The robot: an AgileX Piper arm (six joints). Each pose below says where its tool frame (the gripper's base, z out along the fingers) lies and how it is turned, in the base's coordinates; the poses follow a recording.
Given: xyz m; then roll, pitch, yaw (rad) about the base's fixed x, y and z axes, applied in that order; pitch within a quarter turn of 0, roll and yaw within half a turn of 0.
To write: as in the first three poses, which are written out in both.
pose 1, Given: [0.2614 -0.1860 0.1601 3.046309 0.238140 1.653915]
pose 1, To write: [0.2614 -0.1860 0.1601 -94.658 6.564 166.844]
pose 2, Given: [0.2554 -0.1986 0.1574 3.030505 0.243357 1.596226]
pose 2, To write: [0.2554 -0.1986 0.1574 -91.424 6.714 166.219]
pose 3, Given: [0.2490 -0.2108 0.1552 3.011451 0.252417 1.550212]
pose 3, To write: [0.2490 -0.2108 0.1552 -88.849 7.161 165.391]
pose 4, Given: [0.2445 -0.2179 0.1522 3.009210 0.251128 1.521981]
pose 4, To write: [0.2445 -0.2179 0.1522 -87.271 6.882 165.268]
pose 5, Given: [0.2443 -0.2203 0.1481 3.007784 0.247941 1.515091]
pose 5, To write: [0.2443 -0.2203 0.1481 -86.884 6.873 165.400]
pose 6, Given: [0.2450 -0.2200 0.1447 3.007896 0.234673 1.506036]
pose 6, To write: [0.2450 -0.2200 0.1447 -86.366 6.783 166.097]
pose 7, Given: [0.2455 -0.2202 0.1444 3.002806 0.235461 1.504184]
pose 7, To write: [0.2455 -0.2202 0.1444 -86.261 7.045 166.021]
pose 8, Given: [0.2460 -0.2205 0.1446 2.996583 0.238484 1.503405]
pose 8, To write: [0.2460 -0.2205 0.1446 -86.217 7.379 165.819]
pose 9, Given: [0.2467 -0.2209 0.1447 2.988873 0.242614 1.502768]
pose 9, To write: [0.2467 -0.2209 0.1447 -86.181 7.795 165.550]
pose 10, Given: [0.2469 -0.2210 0.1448 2.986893 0.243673 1.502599]
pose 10, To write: [0.2469 -0.2210 0.1448 -86.172 7.902 165.480]
